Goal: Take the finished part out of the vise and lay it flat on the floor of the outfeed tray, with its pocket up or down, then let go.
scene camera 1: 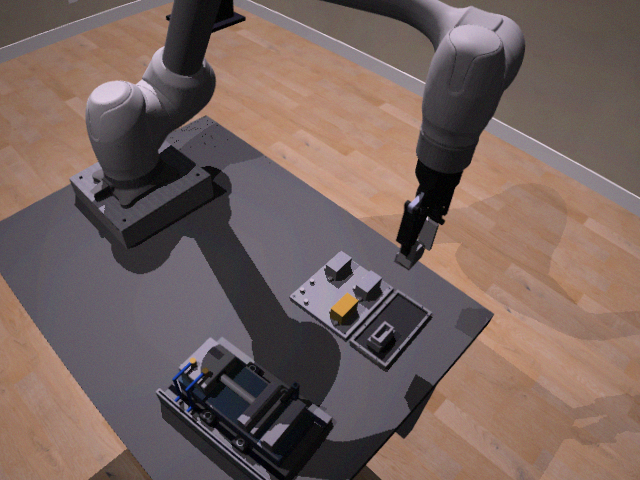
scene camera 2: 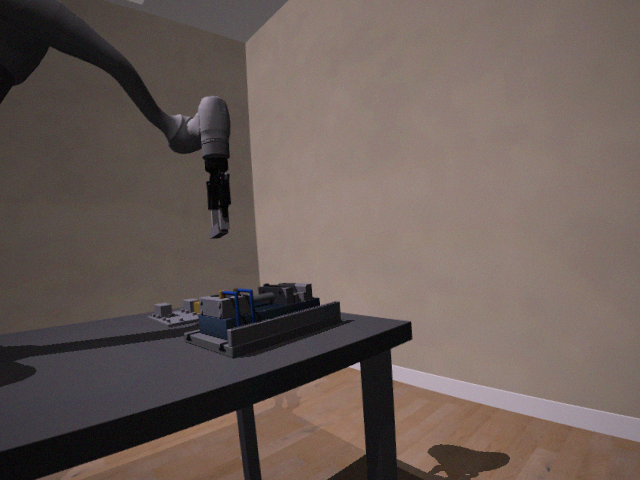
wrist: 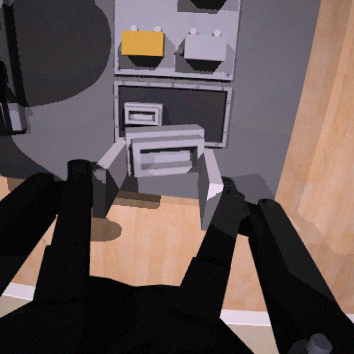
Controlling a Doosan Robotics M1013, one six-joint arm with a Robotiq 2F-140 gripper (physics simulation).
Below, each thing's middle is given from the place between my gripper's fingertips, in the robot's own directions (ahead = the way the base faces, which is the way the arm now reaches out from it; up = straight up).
Scene:
I see my gripper 100 mm past the yellow block (wrist: 133,42), 60 mm to the left of it and 230 mm above it. Also, from my hand: light plate (scene camera 1: 322,295): 140 mm behind, 10 mm to the right, 250 mm below.

